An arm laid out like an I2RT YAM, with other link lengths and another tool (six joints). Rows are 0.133 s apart.
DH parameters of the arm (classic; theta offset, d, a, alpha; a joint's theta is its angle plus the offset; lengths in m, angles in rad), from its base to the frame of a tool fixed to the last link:
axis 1: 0 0.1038 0.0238 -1.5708
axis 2: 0 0 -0.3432 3.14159
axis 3: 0.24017 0 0.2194 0
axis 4: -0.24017 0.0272 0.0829 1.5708
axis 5: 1.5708 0.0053 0 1.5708
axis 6: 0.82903 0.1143 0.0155 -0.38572
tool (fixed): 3.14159 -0.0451 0 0
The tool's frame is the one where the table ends.
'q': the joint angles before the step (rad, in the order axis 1, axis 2, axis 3, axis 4, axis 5, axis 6). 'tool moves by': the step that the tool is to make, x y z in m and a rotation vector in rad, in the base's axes. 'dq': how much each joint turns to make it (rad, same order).
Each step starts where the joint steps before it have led.
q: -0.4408, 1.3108, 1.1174, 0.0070, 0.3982, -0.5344
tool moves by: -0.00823, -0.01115, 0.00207, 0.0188, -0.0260, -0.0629
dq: -0.0418, 0.0053, 0.0142, -0.0077, 0.0155, 0.0346
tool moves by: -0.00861, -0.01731, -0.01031, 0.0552, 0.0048, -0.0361
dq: -0.0720, 0.0170, -0.0011, -0.0288, -0.0445, 0.0402
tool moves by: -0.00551, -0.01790, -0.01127, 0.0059, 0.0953, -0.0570
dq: -0.0578, 0.0342, 0.0074, -0.0378, 0.0117, -0.0496
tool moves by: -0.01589, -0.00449, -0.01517, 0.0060, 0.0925, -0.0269
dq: -0.0444, -0.0157, -0.0485, -0.0241, -0.0006, -0.0570
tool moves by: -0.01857, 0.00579, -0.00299, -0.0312, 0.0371, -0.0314
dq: -0.0196, -0.0491, -0.0537, 0.0116, 0.0274, -0.0439
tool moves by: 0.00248, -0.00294, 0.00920, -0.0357, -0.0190, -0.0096
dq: -0.0003, 0.0079, 0.0182, 0.0322, 0.0139, -0.0132
